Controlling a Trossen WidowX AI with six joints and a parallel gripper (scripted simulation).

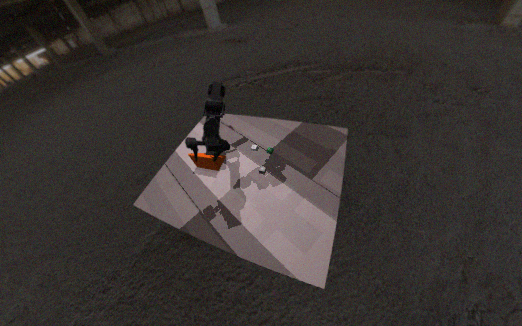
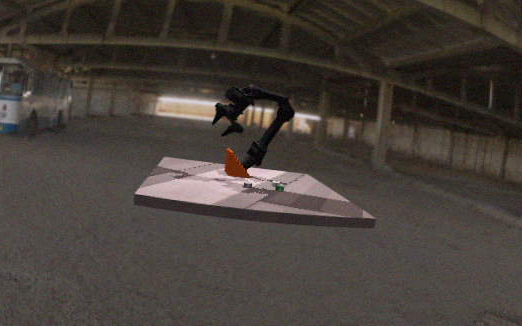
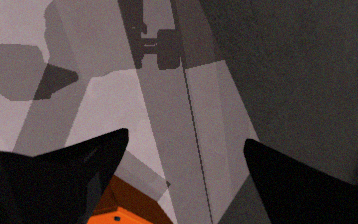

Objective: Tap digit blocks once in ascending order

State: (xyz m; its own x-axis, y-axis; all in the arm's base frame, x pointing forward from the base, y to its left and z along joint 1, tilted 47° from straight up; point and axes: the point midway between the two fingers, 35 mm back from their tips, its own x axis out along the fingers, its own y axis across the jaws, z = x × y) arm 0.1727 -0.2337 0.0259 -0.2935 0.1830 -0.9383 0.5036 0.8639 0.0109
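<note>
The green block is 180 mm ahead of my gripper tip, 300 mm to the left of it and 210 mm below it. Round my gripper tip: white block: 70 mm ahead, 300 mm to the left, 210 mm below; grey block: 180 mm ahead, 160 mm to the left, 210 mm below.
</note>
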